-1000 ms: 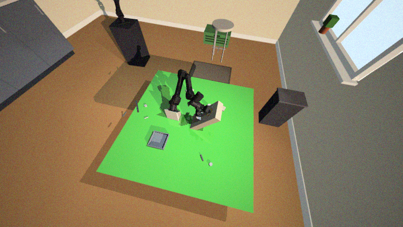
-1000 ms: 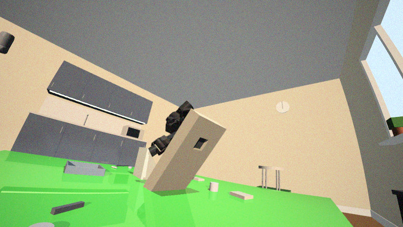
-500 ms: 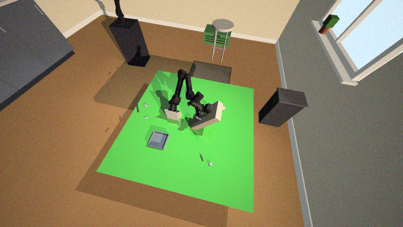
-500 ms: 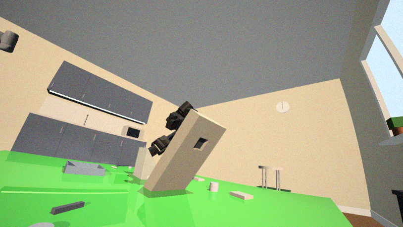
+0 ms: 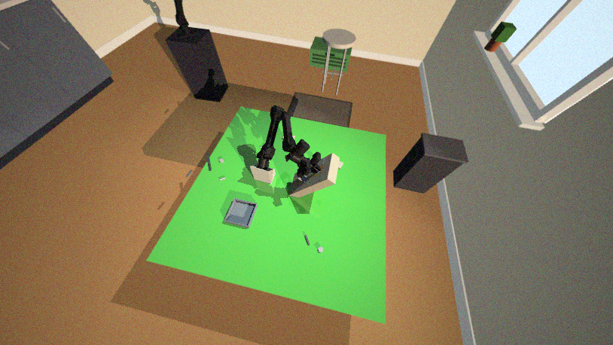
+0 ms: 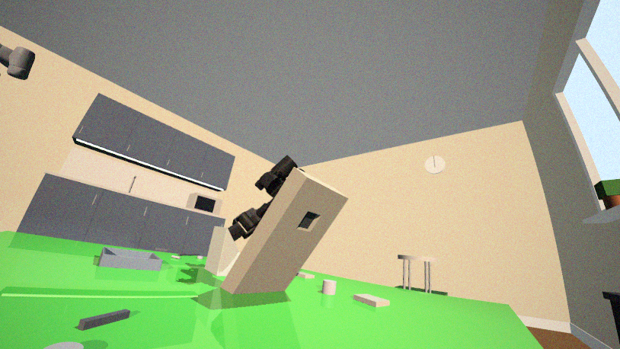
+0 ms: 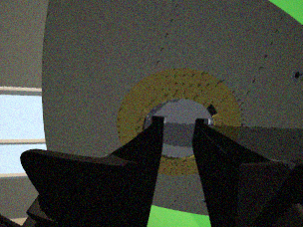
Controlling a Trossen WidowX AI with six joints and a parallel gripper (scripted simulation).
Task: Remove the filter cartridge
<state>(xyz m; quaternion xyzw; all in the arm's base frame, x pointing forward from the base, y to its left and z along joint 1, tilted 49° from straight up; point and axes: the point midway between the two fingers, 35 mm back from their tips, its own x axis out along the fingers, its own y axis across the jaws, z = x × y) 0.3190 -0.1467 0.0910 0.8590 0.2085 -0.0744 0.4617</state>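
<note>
Now: the grey round filter cartridge 10 mm ahead of my gripper tip and 10 mm below it. The rest, counted from my gripper tip: beige service panel (40 mm behind, 80 mm below); then grey tray (440 mm behind, 250 mm to the right, 220 mm below).
</note>
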